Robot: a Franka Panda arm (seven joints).
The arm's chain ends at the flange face. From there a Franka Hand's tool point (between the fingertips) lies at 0.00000 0.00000 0.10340 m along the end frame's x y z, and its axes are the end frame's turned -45 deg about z.
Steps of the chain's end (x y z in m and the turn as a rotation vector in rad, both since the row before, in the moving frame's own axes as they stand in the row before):
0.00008 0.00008 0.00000 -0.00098 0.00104 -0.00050
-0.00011 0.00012 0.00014 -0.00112 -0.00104 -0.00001
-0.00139 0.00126 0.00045 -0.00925 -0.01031 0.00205
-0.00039 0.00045 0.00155 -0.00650 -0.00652 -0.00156
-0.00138 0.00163 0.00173 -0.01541 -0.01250 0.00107
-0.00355 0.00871 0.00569 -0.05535 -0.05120 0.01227
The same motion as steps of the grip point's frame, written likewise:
0.00000 0.00026 0.00000 -0.00143 0.00004 -0.00050
-0.00032 0.00001 0.00014 -0.00006 -0.00153 -0.00001
-0.00330 -0.00017 0.00044 0.00075 -0.01383 0.00205
-0.00155 0.00004 0.00155 0.00001 -0.00921 -0.00156
-0.00417 0.00039 0.00171 -0.00206 -0.01974 0.00107
-0.01645 0.00390 0.00540 -0.00293 -0.07534 0.01227

